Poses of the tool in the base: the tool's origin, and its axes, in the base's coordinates. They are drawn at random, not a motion.
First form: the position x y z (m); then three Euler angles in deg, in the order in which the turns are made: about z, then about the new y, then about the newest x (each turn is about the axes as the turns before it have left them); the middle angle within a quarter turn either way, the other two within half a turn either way.
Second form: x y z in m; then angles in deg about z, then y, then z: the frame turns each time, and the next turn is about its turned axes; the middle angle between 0 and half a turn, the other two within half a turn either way. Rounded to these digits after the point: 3 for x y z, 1 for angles.
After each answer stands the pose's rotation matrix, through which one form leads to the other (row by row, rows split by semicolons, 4 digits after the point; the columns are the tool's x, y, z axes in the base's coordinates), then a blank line. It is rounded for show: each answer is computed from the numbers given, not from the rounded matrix.
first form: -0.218 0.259 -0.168 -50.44 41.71 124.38
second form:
-0.218 0.259 -0.168 -164.9 114.9 42.8
0.4754 -0.0856 -0.8756; -0.5755 -0.7830 -0.2360; -0.6654 0.6161 -0.4215

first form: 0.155 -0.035 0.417 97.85 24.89 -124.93
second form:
0.155 -0.035 0.417 -155.8 121.3 -60.5
-0.1239 0.6143 -0.7793; 0.8986 -0.2636 -0.3507; -0.4209 -0.7437 -0.5194

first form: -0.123 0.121 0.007 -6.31 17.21 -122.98
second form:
-0.123 0.121 0.007 94.6 121.3 -69.7
0.9494 -0.3065 -0.0679; -0.1050 -0.5138 0.8515; -0.2959 -0.8013 -0.5200

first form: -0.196 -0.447 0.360 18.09 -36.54 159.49
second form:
-0.196 -0.447 0.360 -14.1 138.8 154.7
0.7637 0.0925 0.6389; 0.2495 -0.9551 -0.1599; 0.5954 0.2815 -0.7525

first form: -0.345 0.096 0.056 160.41 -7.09 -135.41
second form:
-0.345 0.096 0.056 -116.7 135.0 -100.0
-0.9349 0.1571 -0.3182; 0.3327 0.7000 -0.6319; 0.1234 -0.6967 -0.7067

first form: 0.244 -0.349 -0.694 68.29 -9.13 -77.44
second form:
0.244 -0.349 -0.694 160.3 77.6 -99.3
0.3652 -0.1447 -0.9196; 0.9173 0.2243 0.3290; 0.1587 -0.9637 0.2147

